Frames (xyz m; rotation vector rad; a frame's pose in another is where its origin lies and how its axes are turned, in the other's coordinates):
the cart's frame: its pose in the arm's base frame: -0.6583 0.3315 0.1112 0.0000 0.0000 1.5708
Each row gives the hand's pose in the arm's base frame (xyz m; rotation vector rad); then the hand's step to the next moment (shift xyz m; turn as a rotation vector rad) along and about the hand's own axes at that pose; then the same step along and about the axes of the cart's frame.
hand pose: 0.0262 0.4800 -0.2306 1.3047 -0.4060 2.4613
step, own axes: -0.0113 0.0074 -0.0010 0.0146 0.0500 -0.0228
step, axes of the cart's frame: -0.0080 -0.0022 -0.0107 -0.0342 0.0452 -0.0050
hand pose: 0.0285 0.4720 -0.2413 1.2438 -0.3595 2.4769
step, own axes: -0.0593 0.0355 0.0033 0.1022 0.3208 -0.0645
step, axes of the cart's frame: -0.0447 -0.0207 -0.0485 -0.2480 0.2356 0.0226
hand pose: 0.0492 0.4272 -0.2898 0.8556 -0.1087 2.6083
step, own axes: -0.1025 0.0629 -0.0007 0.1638 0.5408 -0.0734
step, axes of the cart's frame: -0.0927 -0.0507 -0.0574 -0.4277 0.3714 0.0618
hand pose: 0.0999 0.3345 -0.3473 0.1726 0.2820 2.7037
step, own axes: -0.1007 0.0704 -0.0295 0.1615 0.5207 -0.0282
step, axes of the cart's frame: -0.1098 -0.0590 -0.0209 -0.4030 0.3541 0.1011
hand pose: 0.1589 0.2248 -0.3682 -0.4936 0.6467 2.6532
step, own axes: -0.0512 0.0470 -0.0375 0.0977 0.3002 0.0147
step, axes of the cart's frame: -0.0709 -0.0340 0.0071 -0.2158 0.2157 0.0822
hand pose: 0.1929 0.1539 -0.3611 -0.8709 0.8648 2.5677
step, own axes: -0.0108 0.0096 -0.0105 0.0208 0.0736 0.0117
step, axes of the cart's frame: -0.0149 -0.0088 0.0044 -0.0481 0.0541 0.0273
